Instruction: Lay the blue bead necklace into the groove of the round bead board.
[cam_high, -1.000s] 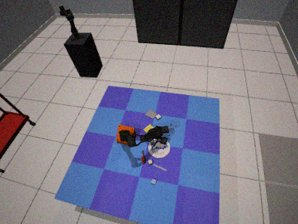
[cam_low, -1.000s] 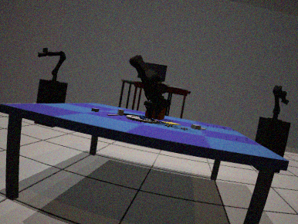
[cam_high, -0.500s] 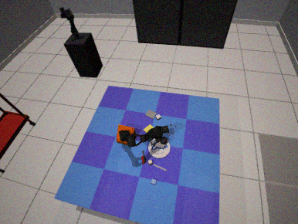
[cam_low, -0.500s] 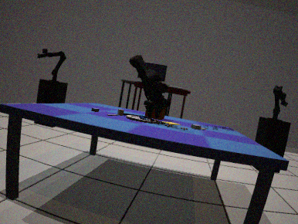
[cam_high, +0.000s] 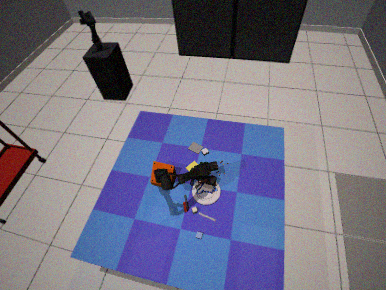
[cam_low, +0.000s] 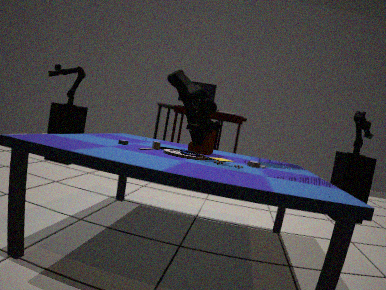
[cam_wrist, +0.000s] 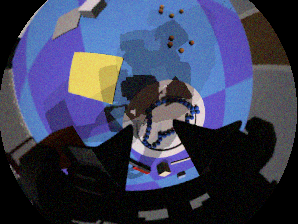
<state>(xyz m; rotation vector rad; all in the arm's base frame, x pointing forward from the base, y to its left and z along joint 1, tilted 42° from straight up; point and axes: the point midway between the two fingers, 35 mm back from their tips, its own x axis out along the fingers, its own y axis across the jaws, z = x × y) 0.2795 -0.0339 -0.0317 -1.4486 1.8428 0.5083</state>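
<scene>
The round white bead board lies 30 mm ahead of my gripper tip, 50 mm to the right of it and 40 mm below it. Round my gripper tip: red-handled tool (100 mm behind, 160 mm to the right, 40 mm below); yellow card (80 mm behind, 120 mm to the left, 50 mm below); thin pale stick (60 mm ahead, 230 mm to the right, 50 mm below).
</scene>
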